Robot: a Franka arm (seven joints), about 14 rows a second.
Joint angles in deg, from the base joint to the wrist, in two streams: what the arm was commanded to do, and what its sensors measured. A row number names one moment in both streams.
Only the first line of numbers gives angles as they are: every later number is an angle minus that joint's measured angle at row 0.
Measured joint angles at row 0:
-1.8, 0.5, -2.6, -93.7, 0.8, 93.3, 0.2
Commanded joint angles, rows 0 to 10:
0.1, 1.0, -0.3, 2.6, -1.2, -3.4, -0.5
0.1, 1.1, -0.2, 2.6, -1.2, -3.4, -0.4
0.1, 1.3, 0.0, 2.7, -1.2, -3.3, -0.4
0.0, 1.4, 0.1, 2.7, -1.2, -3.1, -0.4
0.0, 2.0, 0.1, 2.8, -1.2, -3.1, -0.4
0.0, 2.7, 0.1, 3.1, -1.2, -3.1, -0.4
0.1, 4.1, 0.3, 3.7, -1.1, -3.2, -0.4
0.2, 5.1, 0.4, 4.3, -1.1, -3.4, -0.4
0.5, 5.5, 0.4, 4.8, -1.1, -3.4, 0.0
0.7, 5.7, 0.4, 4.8, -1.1, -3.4, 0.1
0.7, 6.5, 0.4, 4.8, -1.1, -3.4, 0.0
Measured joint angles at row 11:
0.3, 4.3, 0.3, 1.8, 0.0, -1.7, 0.0
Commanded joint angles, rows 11 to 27:
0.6, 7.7, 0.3, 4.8, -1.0, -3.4, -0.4
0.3, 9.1, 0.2, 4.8, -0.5, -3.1, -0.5
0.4, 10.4, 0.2, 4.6, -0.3, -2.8, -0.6
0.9, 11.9, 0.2, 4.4, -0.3, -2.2, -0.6
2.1, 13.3, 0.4, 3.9, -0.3, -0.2, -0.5
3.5, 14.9, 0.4, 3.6, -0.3, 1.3, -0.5
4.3, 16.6, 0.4, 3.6, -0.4, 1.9, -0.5
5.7, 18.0, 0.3, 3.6, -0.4, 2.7, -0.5
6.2, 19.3, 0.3, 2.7, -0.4, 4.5, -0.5
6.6, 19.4, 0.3, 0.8, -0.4, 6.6, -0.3
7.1, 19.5, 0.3, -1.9, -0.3, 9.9, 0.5
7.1, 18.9, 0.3, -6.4, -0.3, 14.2, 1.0
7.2, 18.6, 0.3, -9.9, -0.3, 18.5, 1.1
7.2, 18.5, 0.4, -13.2, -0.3, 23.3, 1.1
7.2, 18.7, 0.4, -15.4, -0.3, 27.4, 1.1
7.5, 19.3, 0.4, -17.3, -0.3, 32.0, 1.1
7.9, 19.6, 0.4, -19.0, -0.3, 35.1, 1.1
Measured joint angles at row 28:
7.2, 20.9, 0.4, -14.1, 0.0, 28.8, 0.2
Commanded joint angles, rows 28 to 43:
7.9, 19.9, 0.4, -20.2, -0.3, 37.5, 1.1
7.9, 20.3, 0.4, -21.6, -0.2, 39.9, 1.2
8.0, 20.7, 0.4, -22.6, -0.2, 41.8, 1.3
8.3, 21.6, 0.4, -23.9, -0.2, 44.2, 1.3
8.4, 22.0, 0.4, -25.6, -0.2, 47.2, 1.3
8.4, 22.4, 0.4, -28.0, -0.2, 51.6, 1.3
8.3, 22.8, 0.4, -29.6, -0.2, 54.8, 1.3
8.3, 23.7, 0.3, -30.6, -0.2, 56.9, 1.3
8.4, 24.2, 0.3, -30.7, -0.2, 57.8, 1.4
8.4, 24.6, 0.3, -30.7, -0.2, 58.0, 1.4
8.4, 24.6, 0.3, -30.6, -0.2, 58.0, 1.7
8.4, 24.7, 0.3, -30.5, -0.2, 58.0, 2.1
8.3, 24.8, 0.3, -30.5, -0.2, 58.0, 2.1
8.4, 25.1, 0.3, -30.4, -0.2, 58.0, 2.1
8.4, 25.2, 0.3, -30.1, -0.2, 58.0, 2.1
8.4, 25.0, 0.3, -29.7, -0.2, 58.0, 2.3
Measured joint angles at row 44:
8.1, 25.2, 0.4, -30.2, 0.0, 57.4, 0.5
